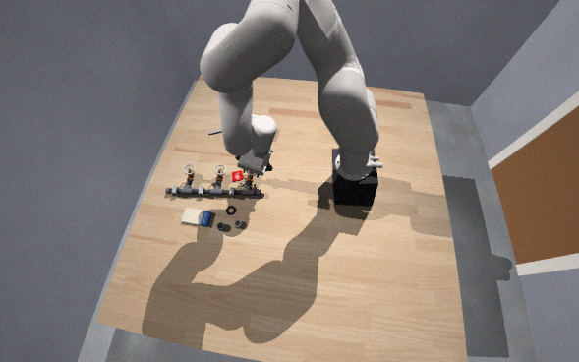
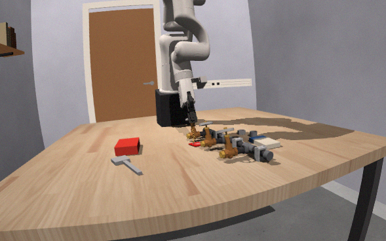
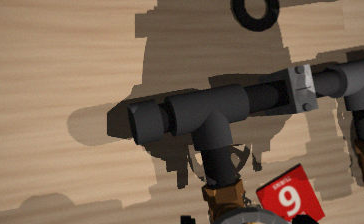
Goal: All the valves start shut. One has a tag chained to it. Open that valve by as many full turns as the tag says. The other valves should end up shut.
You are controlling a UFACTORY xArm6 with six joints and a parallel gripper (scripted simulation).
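The red tag lies 8 cm ahead of my hand, 1 cm to the right of it and 8 cm below it. Round my hand: grey hammer-like tool: 21 cm ahead, 24 cm to the right, 8 cm below; grey box: 19 cm ahead, 21 cm to the left, 7 cm below; red box: 5 cm ahead, 25 cm to the right, 7 cm below.
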